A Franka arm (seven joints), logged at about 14 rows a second.
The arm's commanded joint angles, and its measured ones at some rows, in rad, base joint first. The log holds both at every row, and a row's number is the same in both.
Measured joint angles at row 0: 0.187 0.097 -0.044 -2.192 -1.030 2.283 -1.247
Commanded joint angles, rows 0 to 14: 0.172 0.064 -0.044 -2.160 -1.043 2.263 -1.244; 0.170 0.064 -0.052 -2.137 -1.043 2.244 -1.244; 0.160 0.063 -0.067 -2.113 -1.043 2.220 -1.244; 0.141 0.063 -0.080 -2.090 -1.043 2.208 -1.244; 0.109 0.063 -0.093 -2.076 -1.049 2.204 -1.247; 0.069 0.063 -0.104 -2.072 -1.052 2.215 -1.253; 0.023 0.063 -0.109 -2.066 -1.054 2.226 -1.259; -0.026 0.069 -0.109 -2.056 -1.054 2.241 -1.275; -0.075 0.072 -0.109 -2.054 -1.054 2.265 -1.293; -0.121 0.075 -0.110 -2.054 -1.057 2.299 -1.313; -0.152 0.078 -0.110 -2.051 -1.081 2.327 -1.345; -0.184 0.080 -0.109 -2.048 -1.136 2.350 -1.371; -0.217 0.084 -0.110 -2.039 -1.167 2.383 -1.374; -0.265 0.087 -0.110 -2.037 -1.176 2.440 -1.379; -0.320 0.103 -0.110 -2.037 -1.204 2.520 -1.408
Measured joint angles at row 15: -0.232 0.071 -0.126 -2.060 -1.157 2.414 -1.366
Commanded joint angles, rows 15 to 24: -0.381 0.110 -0.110 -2.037 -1.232 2.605 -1.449; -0.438 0.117 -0.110 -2.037 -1.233 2.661 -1.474; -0.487 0.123 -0.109 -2.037 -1.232 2.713 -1.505; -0.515 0.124 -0.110 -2.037 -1.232 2.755 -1.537; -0.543 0.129 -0.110 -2.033 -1.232 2.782 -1.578; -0.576 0.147 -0.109 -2.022 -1.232 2.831 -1.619; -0.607 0.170 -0.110 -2.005 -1.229 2.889 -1.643; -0.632 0.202 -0.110 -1.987 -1.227 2.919 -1.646; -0.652 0.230 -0.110 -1.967 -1.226 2.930 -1.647; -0.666 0.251 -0.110 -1.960 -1.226 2.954 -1.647
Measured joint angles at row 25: -0.622 0.178 -0.127 -2.019 -1.211 2.898 -1.635
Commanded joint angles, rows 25 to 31: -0.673 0.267 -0.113 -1.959 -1.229 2.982 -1.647; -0.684 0.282 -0.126 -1.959 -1.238 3.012 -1.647; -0.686 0.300 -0.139 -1.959 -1.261 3.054 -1.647; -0.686 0.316 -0.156 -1.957 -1.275 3.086 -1.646; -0.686 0.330 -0.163 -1.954 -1.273 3.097 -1.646; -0.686 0.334 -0.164 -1.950 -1.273 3.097 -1.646; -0.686 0.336 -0.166 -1.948 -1.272 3.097 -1.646
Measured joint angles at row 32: -0.676 0.315 -0.167 -1.981 -1.247 3.070 -1.643
